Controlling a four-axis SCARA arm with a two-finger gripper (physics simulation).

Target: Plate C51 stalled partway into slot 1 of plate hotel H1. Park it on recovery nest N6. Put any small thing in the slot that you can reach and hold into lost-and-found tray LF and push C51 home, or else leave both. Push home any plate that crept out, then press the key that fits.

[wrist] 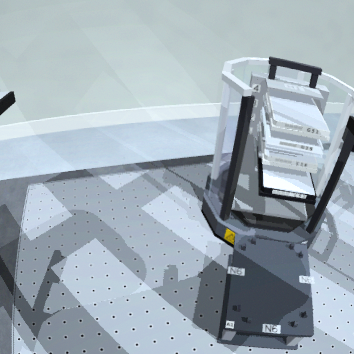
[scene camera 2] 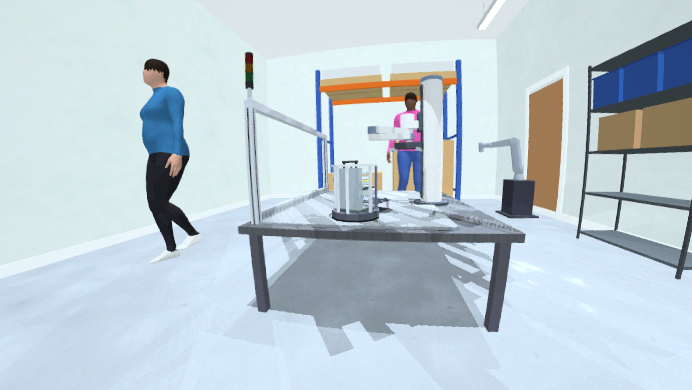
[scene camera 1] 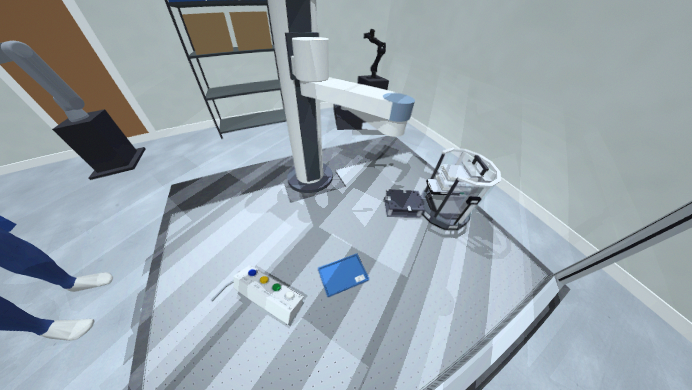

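Seen in the pictures: gripper, fingertip midpoint: (wrist: 179, 78) (scene camera 2: 403, 149); arm's base, link origin: (scene camera 2: 431, 203) (scene camera 1: 310, 177).
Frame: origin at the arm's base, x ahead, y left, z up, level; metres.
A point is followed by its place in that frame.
Note:
Plate hotel H1 (scene camera 1: 451, 224) @(y 0.456, x 0.591, z 0.051 m) (scene camera 2: 355, 216) @(y 0.645, x 0.474, z 0.042 m) (wrist: 236, 155) @(y 0.481, x 0.379, z 0.187 m) holds several stacked plates. The lowest, black-rimmed plate (wrist: 288, 183) @(y 0.427, x 0.443, z 0.168 m) in slot 1 is C51 by its place; its label is hard to read. White plates, the top one (wrist: 295, 112) @(y 0.482, x 0.466, z 0.252 m) among them, lie above at uneven depths. No small thing can be made out in the slot. Recovery nest N6 (scene camera 1: 404, 201) @(y 0.323, x 0.407, z 0.073 m) (wrist: 270, 292) @(y 0.318, x 0.385, z 0.073 m) is bare, right before the hotel. A blue tray (scene camera 1: 343, 275) @(y -0.060, x 0.577, z 0.015 m), apparently LF, lies near the key box (scene camera 1: 267, 301) @(y -0.313, x 0.583, z 0.086 m) with blue, yellow, green and white keys. My gripper (wrist: 179, 78) @(y 0.275, x 0.228, z 0.379 m) is open and empty, high and away from the hotel.
The arm's column (scene camera 1: 306, 135) @(y -0.014, x 0.077, z 0.298 m) (scene camera 2: 432, 145) @(y 0.074, x 0.011, z 0.414 m) stands on the table behind the nest. A rail fence (scene camera 1: 510, 320) @(y 0.357, x 0.965, z 0.047 m) (scene camera 2: 253, 165) @(y 0.697, x 0.967, z 0.297 m) runs along one table side, with a signal tower (scene camera 2: 249, 70) @(y 0.695, x 0.973, z 0.763 m) on its post. A person in blue (scene camera 2: 162, 120) and one in pink (scene camera 2: 400, 120) stand beyond the table.

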